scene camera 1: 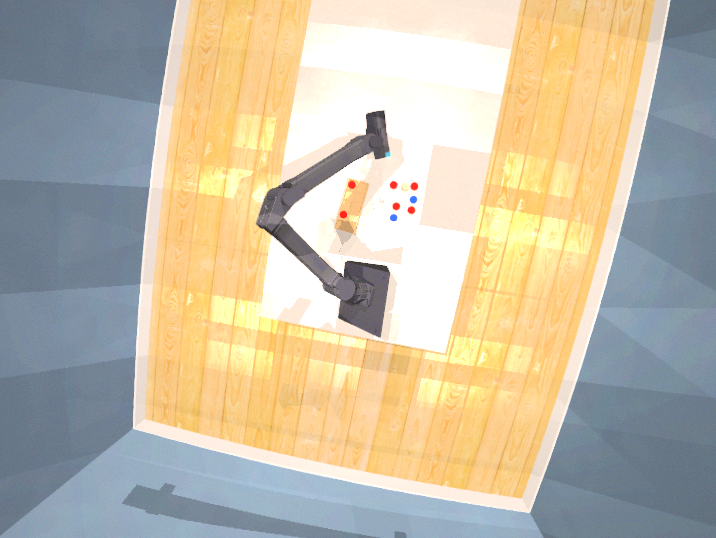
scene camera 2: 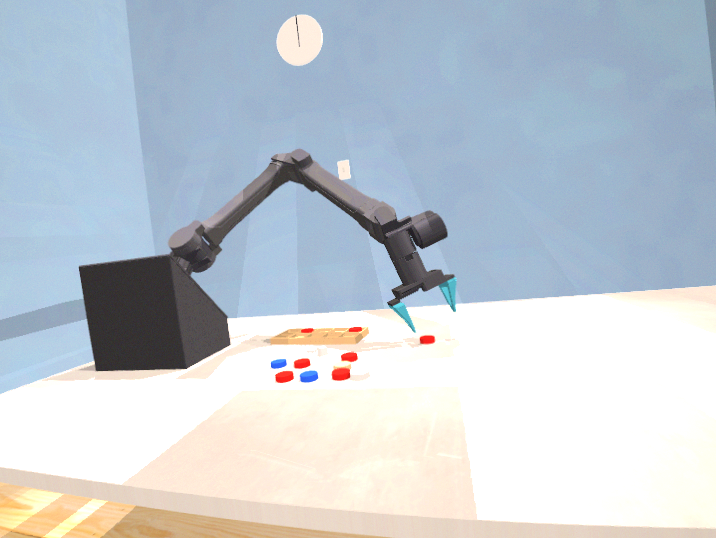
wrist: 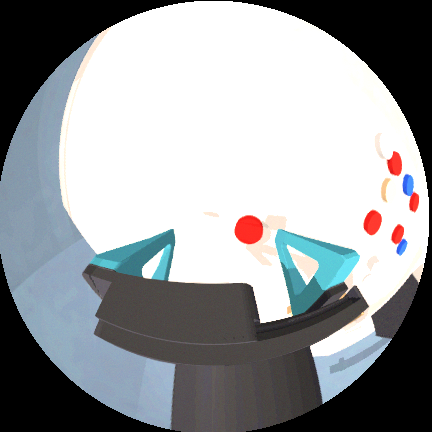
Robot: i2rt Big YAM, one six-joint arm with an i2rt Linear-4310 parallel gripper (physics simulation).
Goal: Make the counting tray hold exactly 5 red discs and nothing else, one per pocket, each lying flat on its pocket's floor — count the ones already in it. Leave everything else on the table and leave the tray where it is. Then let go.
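Note:
The counting tray [scene camera 1: 362,202] [scene camera 2: 315,341] holds two red discs, one [scene camera 1: 351,185] [scene camera 2: 355,329] near its far end and one [scene camera 1: 343,214] [scene camera 2: 307,330] nearer the arm's base. My gripper [scene camera 2: 434,321] [wrist: 226,235] is open and empty, tilted above the table. A lone red disc [scene camera 2: 427,339] [wrist: 249,230] lies on the table below the fingertips; in the wrist view it shows between them, nearer the right finger. The arm hides it in scene camera 1. Several other red discs, including one [scene camera 1: 393,185] [scene camera 2: 349,356] [wrist: 372,222] and another [scene camera 1: 414,186] [scene camera 2: 340,374] [wrist: 395,163], lie in a loose group beside the tray.
Two blue discs, one [scene camera 1: 413,199] [scene camera 2: 309,376] [wrist: 408,185] and another [scene camera 1: 393,217] [scene camera 2: 278,363] [wrist: 401,247], lie in the loose group. A beige disc [scene camera 1: 405,186] [scene camera 2: 342,366] [wrist: 385,190] and a pale white piece [wrist: 383,145] lie there too. The arm's black base [scene camera 1: 370,315] [scene camera 2: 138,318] stands beyond the tray's near end.

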